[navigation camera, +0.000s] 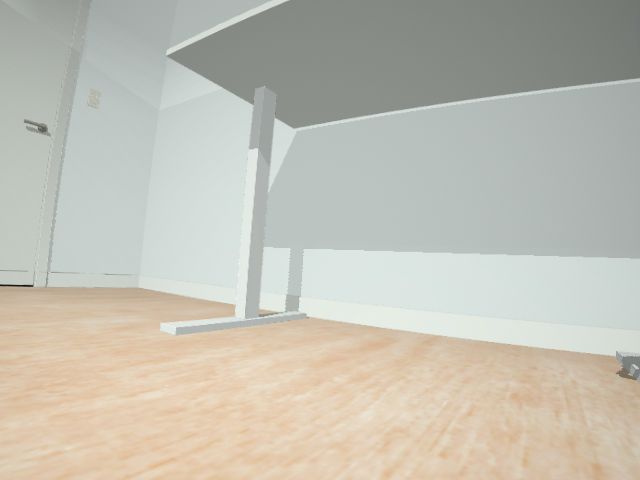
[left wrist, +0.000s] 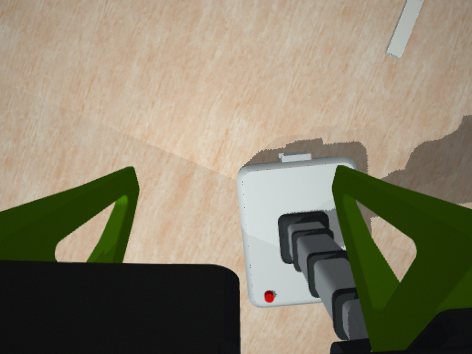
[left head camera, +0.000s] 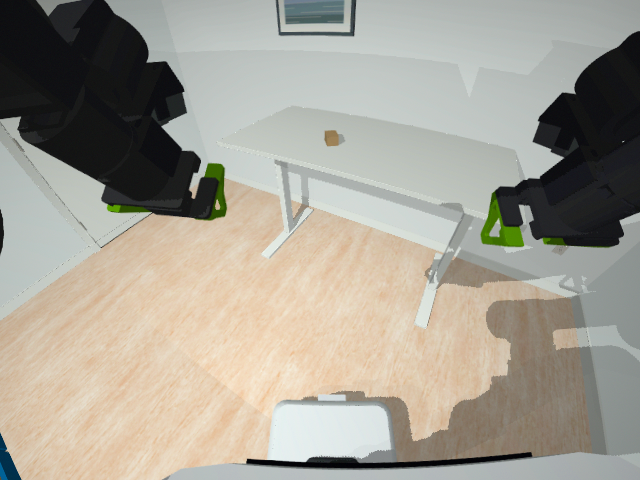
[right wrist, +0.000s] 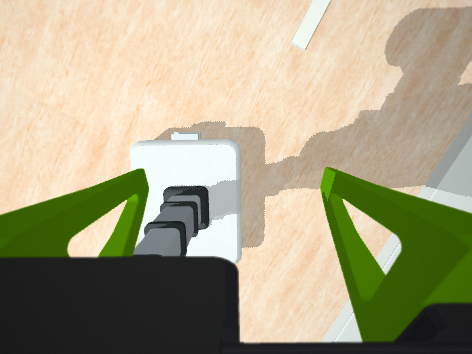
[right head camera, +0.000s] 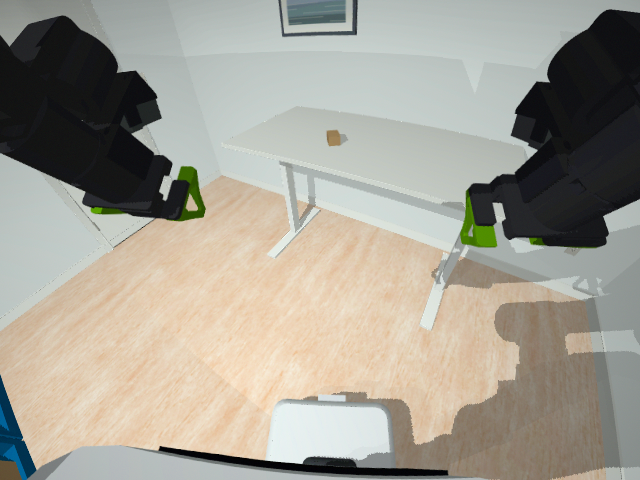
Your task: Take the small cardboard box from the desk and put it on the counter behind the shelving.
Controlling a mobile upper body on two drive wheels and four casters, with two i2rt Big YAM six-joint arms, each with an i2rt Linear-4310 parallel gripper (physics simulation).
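Frame: origin at the left arm's base, x ahead, y left, z up, level; centimetres.
Seen in the pictures: left gripper, fingertip midpoint: (left wrist: 235,177) (left head camera: 194,209) (right head camera: 175,210); right gripper, fingertip midpoint: (left head camera: 513,239) (right wrist: 234,177) (right head camera: 496,239).
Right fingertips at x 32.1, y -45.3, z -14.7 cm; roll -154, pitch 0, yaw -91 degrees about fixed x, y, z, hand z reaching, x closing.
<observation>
A point is followed by its place in that frame.
The small cardboard box (left head camera: 331,137) @(x 132.4, y -21.5, z -41.4 cm) (right head camera: 333,137) @(x 132.3, y -21.7, z -41.4 cm) sits on the white desk (left head camera: 413,157) @(x 121.0, y -61.6, z -46.0 cm) (right head camera: 413,155) @(x 121.5, y -60.4, z -46.0 cm) (navigation camera: 439,56) @(x 140.5, y -49.1, z -48.5 cm), left of the desk's middle and away from both grippers. My left gripper (left head camera: 170,207) (right head camera: 148,210) (left wrist: 235,177) @(x 35.7, y -0.3, z -12.9 cm) is open and empty, raised in front of the desk at the left. My right gripper (left head camera: 537,238) (right head camera: 510,239) @(x 32.1, y -45.3, z -14.7 cm) (right wrist: 234,177) @(x 32.1, y -45.3, z -14.7 cm) is open and empty, raised at the right, where it overlaps the desk's right end in the right head view. The counter does not show in any view.
Blue shelving (left head camera: 7,462) (right head camera: 9,418) shows at the lower left edge. A desk foot (left head camera: 424,310) (right head camera: 431,310) (left wrist: 404,30) (right wrist: 311,25) reaches forward at the right; another foot (navigation camera: 206,324) stands at the left. Walls close in behind and right of the desk. A door (navigation camera: 25,180) @(x 203.2, y 159.7, z -81.0 cm) stands at the left.
</observation>
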